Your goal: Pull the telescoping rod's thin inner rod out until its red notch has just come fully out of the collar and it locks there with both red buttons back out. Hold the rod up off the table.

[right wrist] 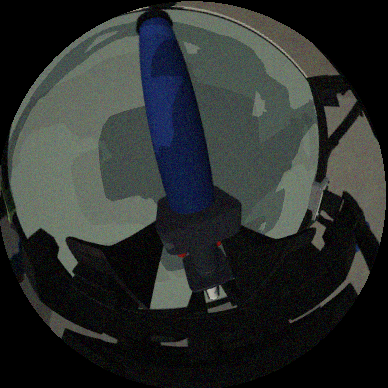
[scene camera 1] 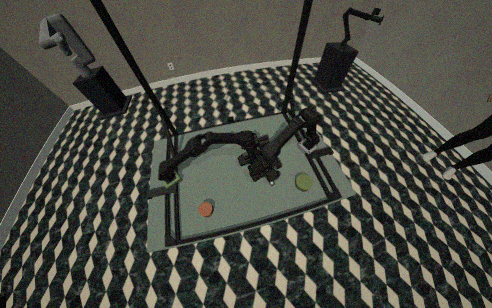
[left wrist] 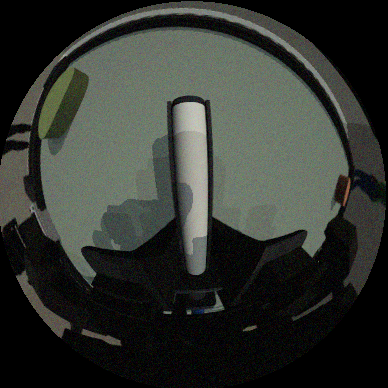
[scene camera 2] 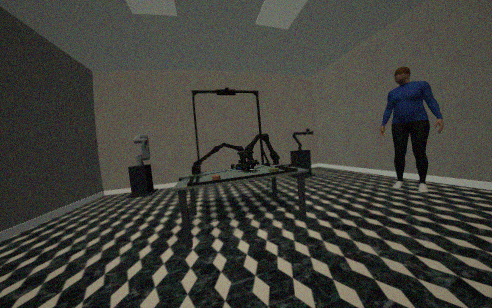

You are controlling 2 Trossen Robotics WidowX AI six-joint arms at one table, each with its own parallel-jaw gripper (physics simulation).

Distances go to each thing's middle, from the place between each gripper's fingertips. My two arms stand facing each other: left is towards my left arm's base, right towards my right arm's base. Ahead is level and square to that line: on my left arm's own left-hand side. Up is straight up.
I see my right gripper 20 mm past the thin inner rod [left wrist: 189, 133] and 20 mm below it. The rest, counted from my right hand: telescoping rod [right wrist: 194, 214] (30 mm behind, 10 mm to the right, 20 mm above).
Now: the thin inner rod 120 mm behind my left hand, 30 mm to the right of it and 20 mm above it. Round my left hand: telescoping rod: 130 mm behind, 40 mm to the right, 20 mm above.
